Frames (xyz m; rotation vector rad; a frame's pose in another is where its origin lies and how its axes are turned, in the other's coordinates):
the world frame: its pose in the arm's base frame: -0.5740 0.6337 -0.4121 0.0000 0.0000 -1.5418
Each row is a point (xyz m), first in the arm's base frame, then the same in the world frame.
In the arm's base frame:
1: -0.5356 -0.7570 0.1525
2: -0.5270 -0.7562 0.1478
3: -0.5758 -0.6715 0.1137
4: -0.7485 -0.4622 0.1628
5: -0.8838 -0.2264 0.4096
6: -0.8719 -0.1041 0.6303
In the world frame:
1: 1.3912 -0.0019 0.5646
2: 1.3907 0.0067 0.5599
3: 1.3046 -0.0396 0.5258
4: 1.0904 -0.2062 0.5749
5: 0.8508 -0.3346 0.8217
6: 0.7289 -0.3192 1.0424

